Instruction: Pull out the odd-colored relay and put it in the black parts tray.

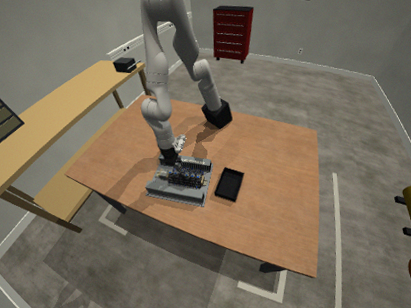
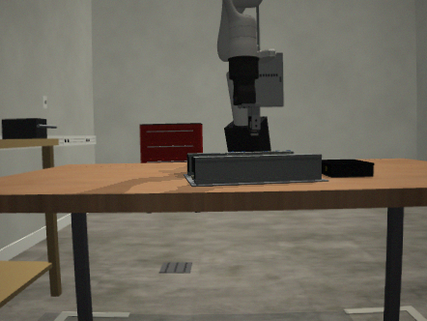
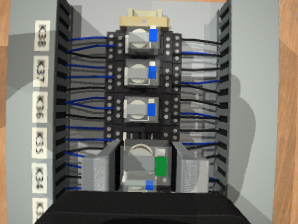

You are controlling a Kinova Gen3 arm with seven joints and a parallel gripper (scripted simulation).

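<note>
My gripper is now 250 mm to the right of the black parts tray, 120 mm above it and 30 mm past it. Also, from my hand: grey relay panel: 110 mm below, 20 mm to the right.
</note>
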